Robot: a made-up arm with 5 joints. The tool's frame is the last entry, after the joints. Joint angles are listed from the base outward. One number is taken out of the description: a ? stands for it. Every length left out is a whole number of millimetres.
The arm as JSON. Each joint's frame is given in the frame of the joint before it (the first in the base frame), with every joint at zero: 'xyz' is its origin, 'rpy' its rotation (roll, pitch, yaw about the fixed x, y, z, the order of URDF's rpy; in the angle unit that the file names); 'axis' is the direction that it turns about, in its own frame. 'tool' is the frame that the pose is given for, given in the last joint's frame.
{
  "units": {
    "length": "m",
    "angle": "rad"
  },
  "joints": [
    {
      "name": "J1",
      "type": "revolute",
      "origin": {
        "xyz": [
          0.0,
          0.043,
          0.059
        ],
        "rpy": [
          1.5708,
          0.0,
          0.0
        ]
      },
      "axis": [
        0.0,
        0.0,
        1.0
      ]
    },
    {
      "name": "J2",
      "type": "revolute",
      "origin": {
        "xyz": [
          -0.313,
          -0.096,
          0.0
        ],
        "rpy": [
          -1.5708,
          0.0,
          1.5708
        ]
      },
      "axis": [
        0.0,
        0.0,
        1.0
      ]
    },
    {
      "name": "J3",
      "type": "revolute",
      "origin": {
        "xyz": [
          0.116,
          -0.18,
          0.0
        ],
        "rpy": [
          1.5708,
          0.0,
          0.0
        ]
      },
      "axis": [
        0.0,
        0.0,
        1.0
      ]
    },
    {
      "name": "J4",
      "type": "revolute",
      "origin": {
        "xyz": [
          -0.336,
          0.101,
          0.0
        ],
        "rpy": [
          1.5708,
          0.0,
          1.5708
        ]
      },
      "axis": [
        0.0,
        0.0,
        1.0
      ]
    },
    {
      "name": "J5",
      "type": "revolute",
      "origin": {
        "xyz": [
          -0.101,
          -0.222,
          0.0
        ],
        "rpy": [
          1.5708,
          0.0,
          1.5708
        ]
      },
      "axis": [
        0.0,
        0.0,
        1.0
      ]
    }
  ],
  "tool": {
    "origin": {
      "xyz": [
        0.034,
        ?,
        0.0
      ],
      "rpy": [
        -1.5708,
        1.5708,
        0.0
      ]
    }
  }
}
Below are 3 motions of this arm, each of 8 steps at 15 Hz.
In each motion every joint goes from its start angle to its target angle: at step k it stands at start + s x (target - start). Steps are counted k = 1, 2, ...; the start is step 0. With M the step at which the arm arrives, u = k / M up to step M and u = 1 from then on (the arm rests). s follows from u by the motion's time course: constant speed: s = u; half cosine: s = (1 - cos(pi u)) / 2; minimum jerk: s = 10 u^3 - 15 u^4 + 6 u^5.
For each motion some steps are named. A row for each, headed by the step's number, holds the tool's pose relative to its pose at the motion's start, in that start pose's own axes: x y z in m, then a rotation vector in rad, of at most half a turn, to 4 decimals.
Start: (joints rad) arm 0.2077 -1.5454 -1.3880 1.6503 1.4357
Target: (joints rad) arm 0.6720 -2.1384 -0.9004 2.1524 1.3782
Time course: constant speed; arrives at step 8
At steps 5, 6, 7, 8:
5: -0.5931 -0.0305 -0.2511 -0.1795 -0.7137 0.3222
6: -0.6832 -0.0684 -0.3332 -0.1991 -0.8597 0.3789
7: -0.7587 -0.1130 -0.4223 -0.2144 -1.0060 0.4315
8: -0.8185 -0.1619 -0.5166 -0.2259 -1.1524 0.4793

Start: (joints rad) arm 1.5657 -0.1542 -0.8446 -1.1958 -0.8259
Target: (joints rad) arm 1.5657 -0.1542 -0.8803 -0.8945 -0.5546
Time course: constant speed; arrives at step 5
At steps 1, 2, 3, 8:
1: 0.0015 0.0221 -0.0021 -0.0608 0.0451 0.0400
2: 0.0013 0.0442 -0.0055 -0.1213 0.0884 0.0822
3: -0.0009 0.0661 -0.0101 -0.1815 0.1297 0.1266
8: -0.0111 0.1087 -0.0221 -0.3002 0.2065 0.2217

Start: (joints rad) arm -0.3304 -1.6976 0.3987 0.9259 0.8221
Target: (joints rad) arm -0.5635 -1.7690 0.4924 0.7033 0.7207
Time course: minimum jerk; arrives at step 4
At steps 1, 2, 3, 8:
1: 0.0244 0.0037 -0.0003 -0.0013 0.0310 -0.0370
2: 0.1145 0.0105 -0.0081 -0.0077 0.1444 -0.1828
3: 0.1969 0.0062 -0.0247 -0.0174 0.2488 -0.3346
8: 0.2169 0.0034 -0.0302 -0.0205 0.2745 -0.3752

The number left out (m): 0.331
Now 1 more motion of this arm.
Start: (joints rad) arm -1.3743 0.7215 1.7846 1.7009 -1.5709
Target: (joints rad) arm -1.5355 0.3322 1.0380 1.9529 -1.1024
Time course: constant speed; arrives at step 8
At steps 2, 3, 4, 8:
2: 0.0055 0.0471 -0.0739 0.0959 -0.0398 0.0458
3: 0.0112 0.0769 -0.1041 0.1422 -0.0621 0.0777
4: 0.0179 0.1101 -0.1292 0.1869 -0.0869 0.1151
8: 0.0380 0.2652 -0.1728 0.3437 -0.2222 0.3109

